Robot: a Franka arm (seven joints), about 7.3 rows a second.
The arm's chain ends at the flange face. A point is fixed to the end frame.
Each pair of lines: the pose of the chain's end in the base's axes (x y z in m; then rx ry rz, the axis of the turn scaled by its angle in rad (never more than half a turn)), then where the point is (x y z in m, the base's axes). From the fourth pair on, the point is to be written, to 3 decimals.
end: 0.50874 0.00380 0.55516 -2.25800 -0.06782 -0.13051
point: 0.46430 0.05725 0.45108
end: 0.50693 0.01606 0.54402 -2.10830 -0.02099 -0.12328
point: 0.46212 0.08564 0.45013
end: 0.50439 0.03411 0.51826 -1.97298 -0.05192 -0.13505
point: 0.46020 0.11457 0.43318
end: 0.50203 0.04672 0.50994 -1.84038 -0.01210 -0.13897
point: 0.459 0.139 0.437
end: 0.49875 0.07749 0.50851 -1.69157 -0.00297 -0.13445
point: 0.455 0.179 0.450
